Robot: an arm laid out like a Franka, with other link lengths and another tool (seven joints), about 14 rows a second.
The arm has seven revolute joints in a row. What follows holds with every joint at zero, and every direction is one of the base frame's. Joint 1 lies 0.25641 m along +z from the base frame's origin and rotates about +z. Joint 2 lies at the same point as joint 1 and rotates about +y. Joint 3 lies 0.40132 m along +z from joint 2 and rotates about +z. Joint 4 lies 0.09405 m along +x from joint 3 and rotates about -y. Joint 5 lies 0.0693 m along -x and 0.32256 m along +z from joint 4 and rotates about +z. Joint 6 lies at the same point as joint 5 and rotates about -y. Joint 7 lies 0.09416 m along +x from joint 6 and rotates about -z. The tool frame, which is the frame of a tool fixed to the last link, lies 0.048 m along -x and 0.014 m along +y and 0.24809 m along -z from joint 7; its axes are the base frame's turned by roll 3.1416, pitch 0.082 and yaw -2.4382 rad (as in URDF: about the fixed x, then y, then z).
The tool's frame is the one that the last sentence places.
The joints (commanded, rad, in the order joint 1, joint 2, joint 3, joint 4, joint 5, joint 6, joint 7), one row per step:
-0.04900, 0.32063, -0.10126, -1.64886, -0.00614, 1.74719, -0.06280
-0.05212, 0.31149, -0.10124, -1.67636, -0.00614, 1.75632, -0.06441
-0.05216, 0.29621, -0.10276, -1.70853, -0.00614, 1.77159, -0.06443
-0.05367, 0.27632, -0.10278, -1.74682, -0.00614, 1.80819, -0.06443
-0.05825, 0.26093, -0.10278, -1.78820, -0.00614, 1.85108, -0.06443
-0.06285, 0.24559, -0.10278, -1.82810, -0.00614, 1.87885, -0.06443
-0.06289, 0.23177, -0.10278, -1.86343, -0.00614, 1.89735, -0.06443
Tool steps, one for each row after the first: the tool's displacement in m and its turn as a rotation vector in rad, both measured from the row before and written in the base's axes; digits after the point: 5 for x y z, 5 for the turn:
-0.00692, -0.00101, -0.00389, 0.00262, 0.00904, -0.00206
-0.00708, -0.00006, -0.00223, 0.00131, 0.00147, -0.00190
-0.00404, -0.00058, -0.00209, -0.00071, -0.01820, -0.00138
-0.00378, -0.00215, -0.00540, -0.00098, -0.01687, -0.00430
-0.00730, -0.00152, -0.00489, 0.00108, -0.00335, -0.00476
-0.00789, 0.00099, -0.00422, 0.00191, 0.00280, -0.00035

